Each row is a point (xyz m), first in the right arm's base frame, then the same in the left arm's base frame.
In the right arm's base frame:
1: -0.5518 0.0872 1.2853
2: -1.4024 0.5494 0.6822
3: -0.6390 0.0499 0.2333
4: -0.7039 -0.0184 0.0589
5: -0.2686 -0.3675 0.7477
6: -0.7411 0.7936 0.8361
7: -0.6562 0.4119 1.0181
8: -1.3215 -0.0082 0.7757
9: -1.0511 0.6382 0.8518
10: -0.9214 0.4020 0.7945
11: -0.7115 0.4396 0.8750
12: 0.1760 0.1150 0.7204
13: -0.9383 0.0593 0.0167
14: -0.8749 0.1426 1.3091
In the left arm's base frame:
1: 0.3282 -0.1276 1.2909
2: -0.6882 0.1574 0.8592
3: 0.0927 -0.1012 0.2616
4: 0.0196 -0.1693 0.0904
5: 0.6239 -0.4542 0.6730
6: -0.0863 0.5439 0.9535
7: 0.1117 0.1816 1.0783
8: -0.4667 -0.3687 0.8772
9: -0.3456 0.3162 0.9911
10: -0.1748 0.1245 0.8910
11: 0.0303 0.2061 0.9476
12: 0.9347 0.1236 0.6439
13: -0.2301 -0.1486 0.0879
14: 0.0086 -0.1556 1.3623

